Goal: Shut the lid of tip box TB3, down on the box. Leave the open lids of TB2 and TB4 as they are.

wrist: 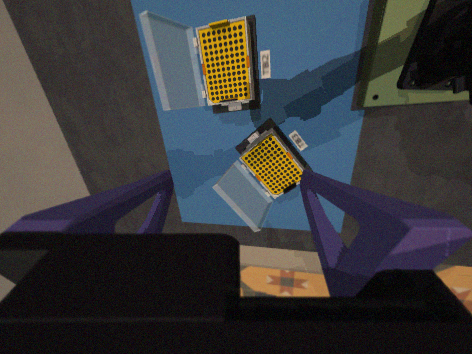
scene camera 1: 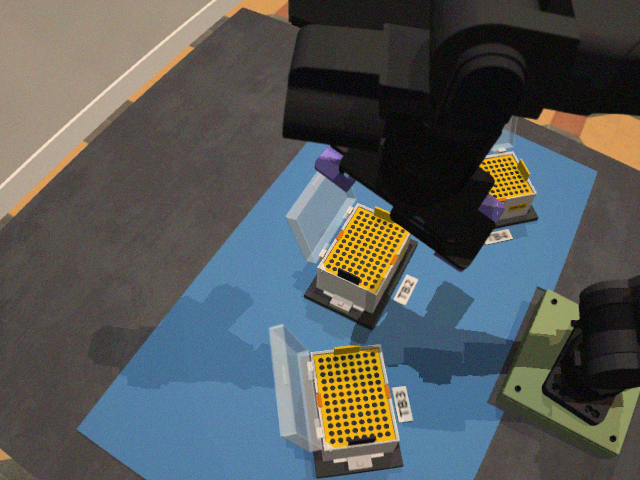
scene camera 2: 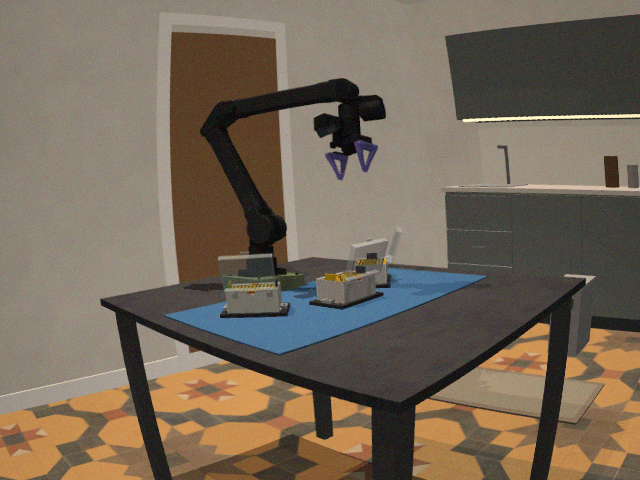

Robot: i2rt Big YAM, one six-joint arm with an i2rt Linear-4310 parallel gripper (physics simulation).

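Places are measured from the arm's base along level axes (x ahead, y left, z up), in centimetres.
Where they show: gripper, between the fingertips: (wrist: 236, 177) (scene camera 1: 394, 217) (scene camera 2: 352, 175); arm's base, origin of its link: (wrist: 444, 44) (scene camera 1: 586, 372).
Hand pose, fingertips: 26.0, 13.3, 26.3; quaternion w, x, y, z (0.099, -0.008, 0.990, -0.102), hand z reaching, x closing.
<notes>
Things, the pixels of their top centre, and the offset from my fingertips, as dx, dy, dz. Level surfaces: height alone.
- Tip box TB3, centre of its top: (scene camera 1: 354, 391) (wrist: 273, 170) (scene camera 2: 370, 256) -3.3, +7.7, -22.2
- TB2, centre of its top: (scene camera 1: 367, 241) (wrist: 222, 64) (scene camera 2: 345, 270) +7.0, -10.2, -22.2
- blue mat, height of its surface: dz -29.7
- dark table, height of its surface: dz -30.0
Tip box TB3 (scene camera 1: 354, 397) (scene camera 2: 382, 276) (wrist: 272, 165) stands upright; its clear lid (scene camera 1: 289, 384) (scene camera 2: 395, 245) (wrist: 242, 197) is open, standing out from a long side. TB2 (scene camera 1: 367, 248) (scene camera 2: 356, 291) (wrist: 225, 65) has its lid (scene camera 1: 310, 222) (scene camera 2: 379, 248) (wrist: 175, 65) open. TB4 (scene camera 1: 509, 178) (scene camera 2: 253, 299) has its lid (scene camera 1: 507, 136) (scene camera 2: 232, 264) open; the arm partly hides it in scene camera 1. My gripper (scene camera 1: 410, 188) (scene camera 2: 353, 174) (wrist: 236, 177) is open and empty, high above the boxes, touching none. In the wrist view the right fingertip overlaps TB3's edge.
The boxes stand on a blue mat (scene camera 1: 196, 423) (scene camera 2: 279, 338) (wrist: 200, 212) on a dark table (scene camera 1: 170, 139) (scene camera 2: 439, 341). The arm's green base plate (scene camera 1: 529, 356) (scene camera 2: 294, 280) (wrist: 382, 65) is at the mat's edge. TB2 lies between TB3 and TB4.
</notes>
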